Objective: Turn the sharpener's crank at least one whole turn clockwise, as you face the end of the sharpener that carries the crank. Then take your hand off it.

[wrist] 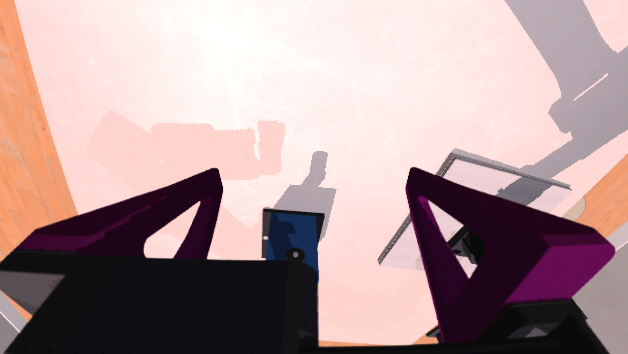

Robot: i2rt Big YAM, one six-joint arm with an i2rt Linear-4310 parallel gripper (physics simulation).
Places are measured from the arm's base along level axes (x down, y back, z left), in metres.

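Pixels of known places: gripper, fingertip midpoint: [314, 178].
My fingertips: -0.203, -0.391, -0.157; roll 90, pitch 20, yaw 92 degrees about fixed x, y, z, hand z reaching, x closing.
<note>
Behind a point stands the place of what it marks, as x, y, z.
The blue sharpener [306, 235] {-0.038, -0.319, 0.064} shows low in the middle of the wrist view, with a dark edge along its top and a dark strip on its left side. A small dark round part [295, 254] {-0.120, -0.351, 0.009} with a light centre shows at its lower edge. The black gripper body hides the rest of it, and I cannot make out the crank's arm or handle. My gripper [314, 178] {-0.203, -0.391, -0.157} is wide open and empty, its purple fingers apart to the left and right of the sharpener in the view. I cannot tell the height between them.
A pale flat panel [515, 169] with a grey edge lies at the right, partly behind the right finger. A black object [469, 246] {-0.036, -0.038, 0.012} shows through that finger's opening. Orange wood [25, 125] borders the pale surface at the left. Shadows fall across the surface.
</note>
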